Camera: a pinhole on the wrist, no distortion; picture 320 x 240 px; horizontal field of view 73.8 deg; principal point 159.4 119.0 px. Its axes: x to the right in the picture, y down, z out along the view. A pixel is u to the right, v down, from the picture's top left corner.
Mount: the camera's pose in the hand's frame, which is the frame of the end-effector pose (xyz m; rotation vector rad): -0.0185 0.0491 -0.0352 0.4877 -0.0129 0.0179
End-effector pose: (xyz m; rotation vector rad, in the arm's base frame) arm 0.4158 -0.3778 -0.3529 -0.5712 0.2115 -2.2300
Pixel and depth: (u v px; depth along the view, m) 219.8 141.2 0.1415
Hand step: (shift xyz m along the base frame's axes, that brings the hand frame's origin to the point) 0.0315 -0.0093 0.0939
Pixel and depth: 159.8 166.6 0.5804
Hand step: 0.1923 0.1088 0.5032
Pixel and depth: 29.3 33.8 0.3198
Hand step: 0.0624 0.3096 0.1633
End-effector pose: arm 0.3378 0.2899 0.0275 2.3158 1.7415 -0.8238
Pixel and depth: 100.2 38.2 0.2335
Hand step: -0.1881 -0.0787 -0.0370
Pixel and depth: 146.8 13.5 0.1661
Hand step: -0.1237 -0.0209 -0.0257
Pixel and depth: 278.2 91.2 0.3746
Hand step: -0.2136 0.1000 -0.2897
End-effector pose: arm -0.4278 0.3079 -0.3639 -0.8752 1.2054 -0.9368
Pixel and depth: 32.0 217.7 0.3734
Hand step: 0.3437 0.2596 0.1225
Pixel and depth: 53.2 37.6 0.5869
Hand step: 0.2850 0.1511 0.5616
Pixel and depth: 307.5 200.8 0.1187
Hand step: 0.1019 -0.0396 -0.0406
